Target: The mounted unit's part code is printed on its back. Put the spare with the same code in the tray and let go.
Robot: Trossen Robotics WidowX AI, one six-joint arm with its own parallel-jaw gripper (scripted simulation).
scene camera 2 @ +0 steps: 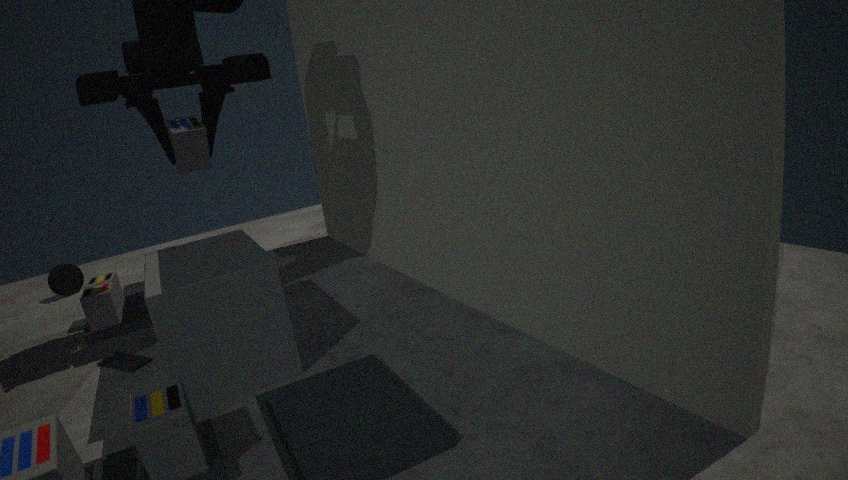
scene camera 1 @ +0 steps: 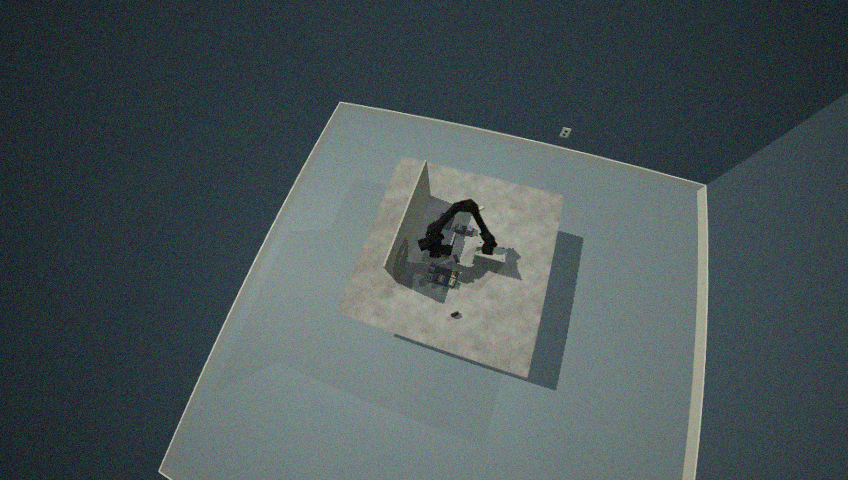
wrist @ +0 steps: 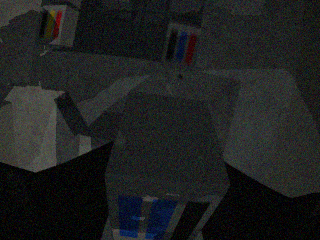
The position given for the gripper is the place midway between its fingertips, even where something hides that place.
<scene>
The gripper [scene camera 2: 191, 160] carries a grey spare block.
</scene>
